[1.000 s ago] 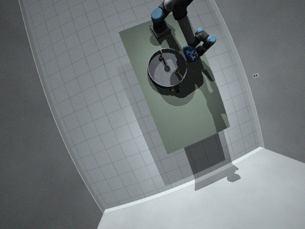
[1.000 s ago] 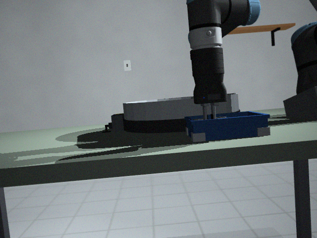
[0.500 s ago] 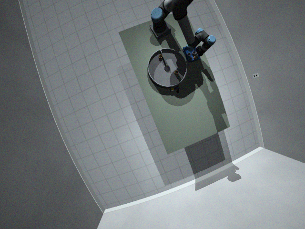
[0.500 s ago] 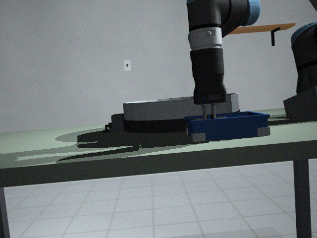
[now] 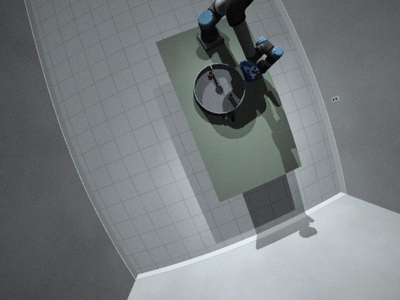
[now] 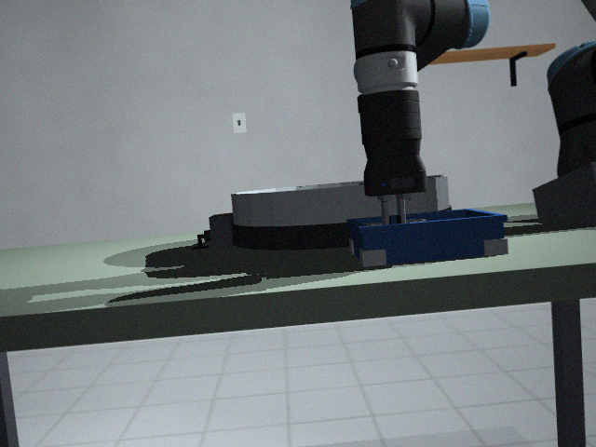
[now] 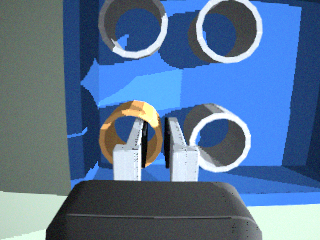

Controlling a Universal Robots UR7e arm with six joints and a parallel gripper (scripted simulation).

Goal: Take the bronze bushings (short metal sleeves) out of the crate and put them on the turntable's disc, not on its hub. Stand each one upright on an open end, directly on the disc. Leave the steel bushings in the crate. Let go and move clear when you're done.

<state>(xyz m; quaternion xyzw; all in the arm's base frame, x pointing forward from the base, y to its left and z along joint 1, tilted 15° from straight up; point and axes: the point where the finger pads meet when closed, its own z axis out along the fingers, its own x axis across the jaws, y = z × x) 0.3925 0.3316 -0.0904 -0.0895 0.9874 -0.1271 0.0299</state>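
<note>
Right now my hand is 4 cm to the left of the crate, 4 cm past it and 2 cm above it. From my hand the other things lie so: turntable disc: 37 cm to the right, 10 cm ahead, 1 cm above.
</note>
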